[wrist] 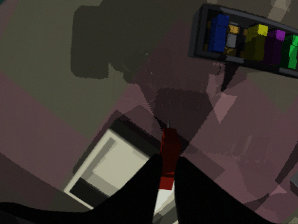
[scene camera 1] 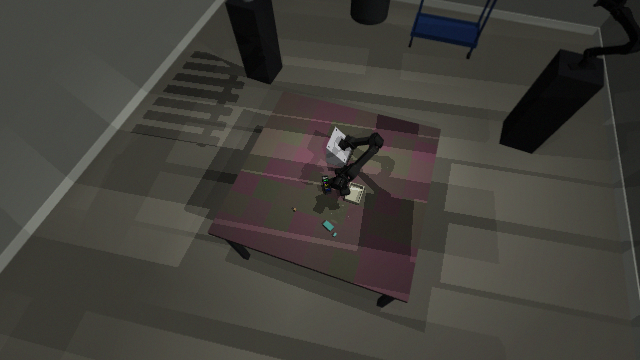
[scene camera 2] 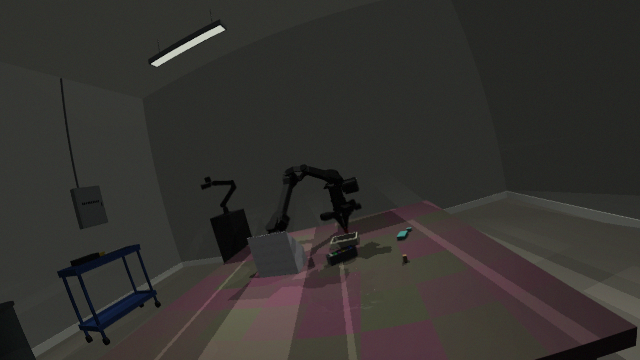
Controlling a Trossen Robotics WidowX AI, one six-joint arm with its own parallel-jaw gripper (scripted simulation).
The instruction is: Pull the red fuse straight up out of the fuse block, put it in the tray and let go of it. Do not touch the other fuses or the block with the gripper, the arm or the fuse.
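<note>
There's a red fuse in my gripper (wrist: 167, 162), and I'm carrying it.
</note>
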